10 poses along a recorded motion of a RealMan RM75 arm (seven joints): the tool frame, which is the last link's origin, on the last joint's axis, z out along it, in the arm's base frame.
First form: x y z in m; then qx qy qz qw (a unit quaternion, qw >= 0).
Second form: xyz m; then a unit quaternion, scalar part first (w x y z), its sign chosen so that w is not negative. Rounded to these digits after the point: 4 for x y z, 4 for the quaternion.
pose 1, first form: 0.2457, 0.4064, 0.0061, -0.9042, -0.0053, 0.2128, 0.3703
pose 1, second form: 0.2457, 0.4064, 0.0061, 0.3703, -0.9042, -0.0053, 0.2128
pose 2, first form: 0.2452, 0.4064, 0.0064, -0.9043, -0.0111, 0.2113, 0.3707
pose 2, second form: 0.2452, 0.4064, 0.0064, 0.3707, -0.9043, -0.0111, 0.2113
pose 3, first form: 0.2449, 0.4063, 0.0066, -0.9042, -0.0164, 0.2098, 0.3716
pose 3, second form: 0.2449, 0.4063, 0.0066, 0.3716, -0.9042, -0.0164, 0.2098
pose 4, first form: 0.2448, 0.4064, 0.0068, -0.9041, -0.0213, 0.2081, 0.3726
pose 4, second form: 0.2448, 0.4064, 0.0068, 0.3726, -0.9041, -0.0213, 0.2081
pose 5, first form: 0.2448, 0.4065, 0.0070, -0.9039, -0.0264, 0.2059, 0.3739
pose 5, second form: 0.2448, 0.4065, 0.0070, 0.3739, -0.9039, -0.0264, 0.2059
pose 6, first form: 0.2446, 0.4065, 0.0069, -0.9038, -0.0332, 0.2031, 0.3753
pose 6, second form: 0.2446, 0.4065, 0.0069, 0.3753, -0.9038, -0.0332, 0.2031
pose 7, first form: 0.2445, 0.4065, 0.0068, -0.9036, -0.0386, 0.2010, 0.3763
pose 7, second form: 0.2445, 0.4065, 0.0068, 0.3763, -0.9036, -0.0386, 0.2010
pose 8, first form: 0.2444, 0.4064, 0.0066, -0.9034, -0.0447, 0.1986, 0.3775
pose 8, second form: 0.2444, 0.4064, 0.0066, 0.3775, -0.9034, -0.0447, 0.1986
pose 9, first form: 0.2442, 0.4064, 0.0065, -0.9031, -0.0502, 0.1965, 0.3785
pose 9, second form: 0.2442, 0.4064, 0.0065, 0.3785, -0.9031, -0.0502, 0.1965
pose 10, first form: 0.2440, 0.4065, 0.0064, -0.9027, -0.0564, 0.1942, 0.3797
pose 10, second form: 0.2440, 0.4065, 0.0064, 0.3797, -0.9027, -0.0564, 0.1942
